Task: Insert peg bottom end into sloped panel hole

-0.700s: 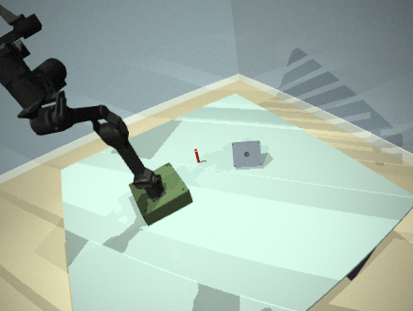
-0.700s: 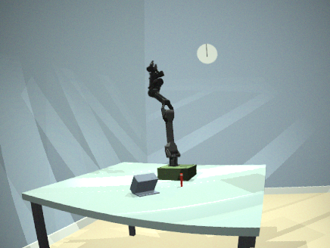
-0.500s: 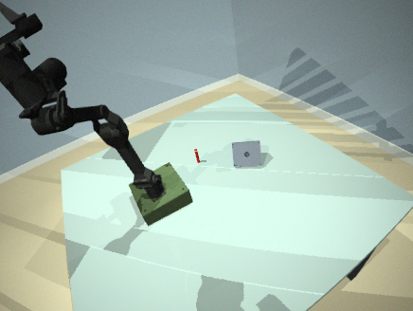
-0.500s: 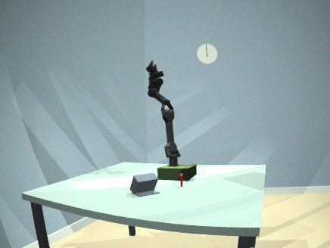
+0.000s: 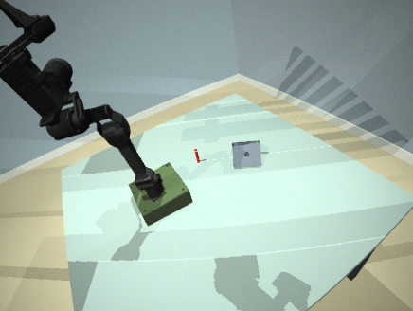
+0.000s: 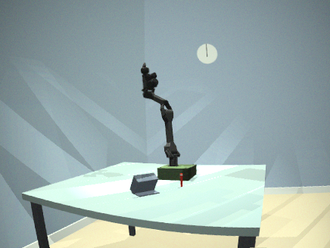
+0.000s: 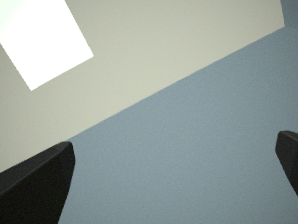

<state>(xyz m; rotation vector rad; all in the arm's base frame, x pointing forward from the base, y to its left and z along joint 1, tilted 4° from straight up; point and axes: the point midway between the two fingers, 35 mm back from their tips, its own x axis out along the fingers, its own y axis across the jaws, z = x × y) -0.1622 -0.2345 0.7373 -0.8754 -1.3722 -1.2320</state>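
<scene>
Now: gripper tip 77 cm above the red peg, 50 cm short of it and 35 cm to the right of it. The rest, counted from my gripper tip: grey sloped panel 78 cm below, 66 cm ahead, 17 cm to the left.
</scene>
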